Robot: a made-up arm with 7 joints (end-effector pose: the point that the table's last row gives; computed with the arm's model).
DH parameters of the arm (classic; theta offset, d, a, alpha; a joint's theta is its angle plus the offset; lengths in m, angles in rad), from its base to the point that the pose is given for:
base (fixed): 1.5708 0.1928 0 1.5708
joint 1: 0 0.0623 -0.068 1.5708
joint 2: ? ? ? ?
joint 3: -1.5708 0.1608 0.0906 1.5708
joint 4: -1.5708 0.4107 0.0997 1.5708
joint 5: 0 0.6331 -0.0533 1.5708
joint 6: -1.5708 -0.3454 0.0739 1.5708
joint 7: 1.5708 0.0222 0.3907 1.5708
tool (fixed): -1.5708 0.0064 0 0
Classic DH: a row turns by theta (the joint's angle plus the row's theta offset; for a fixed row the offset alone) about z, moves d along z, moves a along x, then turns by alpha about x.
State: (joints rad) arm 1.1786 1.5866 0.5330 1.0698 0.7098 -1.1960 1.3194
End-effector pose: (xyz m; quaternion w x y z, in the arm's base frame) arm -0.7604 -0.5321 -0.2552 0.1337 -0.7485 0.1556 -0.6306
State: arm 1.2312 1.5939 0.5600 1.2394 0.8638 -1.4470 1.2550
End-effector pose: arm -0.6839 -0.6123 -0.1983 0.0089 -0.7593 0.0337 -0.6498
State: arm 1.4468 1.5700 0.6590 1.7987 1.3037 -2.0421 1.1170
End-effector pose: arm -0.4143 -0.7049 -0.1470 0.3227 0.6865 0.1536 0.6332
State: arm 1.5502 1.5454 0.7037 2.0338 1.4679 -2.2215 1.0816
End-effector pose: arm -0.2955 -0.7061 -0.1630 0.4287 0.6358 0.1420 0.6260
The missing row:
joint 2: 0 -0.1013 -0.0864 1.5708
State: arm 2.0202 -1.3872 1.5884 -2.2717 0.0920 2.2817 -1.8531
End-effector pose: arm -0.4634 -0.4260 -1.2046 0.0400 -0.0041 -0.7388 0.6727
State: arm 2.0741 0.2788 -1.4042 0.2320 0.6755 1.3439 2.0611
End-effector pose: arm -0.2627 0.2901 0.9477 0.4706 0.7670 -0.2729 0.3401
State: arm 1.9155 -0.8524 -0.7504 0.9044 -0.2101 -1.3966 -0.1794
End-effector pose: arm 0.3352 0.4198 0.3940 0.2351 -0.6364 0.4237 0.6002
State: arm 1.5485 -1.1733 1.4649 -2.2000 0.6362 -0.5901 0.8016
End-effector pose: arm -0.6022 -0.6577 -0.5280 0.7756 -0.5756 0.2471 -0.0783
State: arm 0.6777 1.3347 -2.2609 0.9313 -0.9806 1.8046 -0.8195
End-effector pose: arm 0.2837 -0.4784 -0.2203 0.2952 0.9006 -0.2799 -0.1528
